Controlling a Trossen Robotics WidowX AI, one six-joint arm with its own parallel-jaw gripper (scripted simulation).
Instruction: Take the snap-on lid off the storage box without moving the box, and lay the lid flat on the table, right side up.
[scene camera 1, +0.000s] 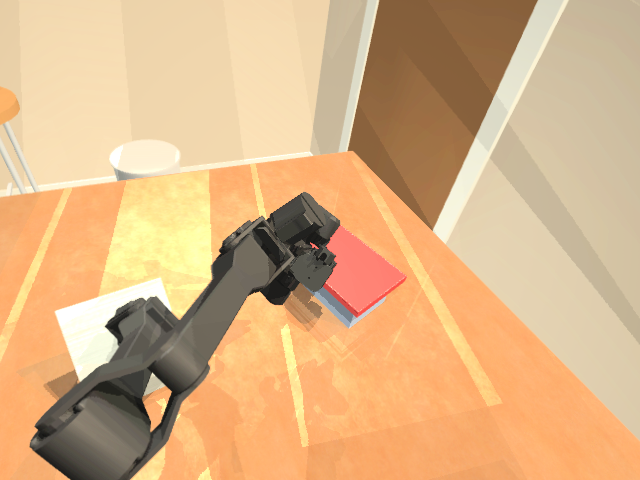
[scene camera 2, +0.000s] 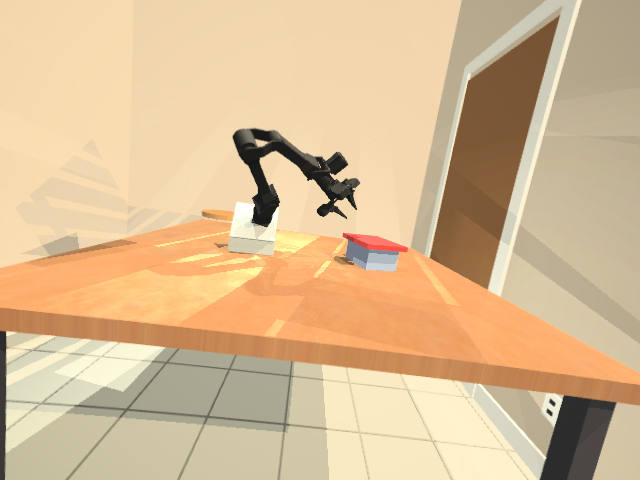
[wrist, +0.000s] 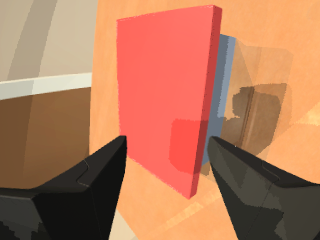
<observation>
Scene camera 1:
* my gripper: 320, 262
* lid: 361, 278
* storage box: 329, 301
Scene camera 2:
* my gripper: 351, 214
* storage box: 380, 260
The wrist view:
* my gripper: 168, 142
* lid: 166, 64
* storage box: 227, 44
</observation>
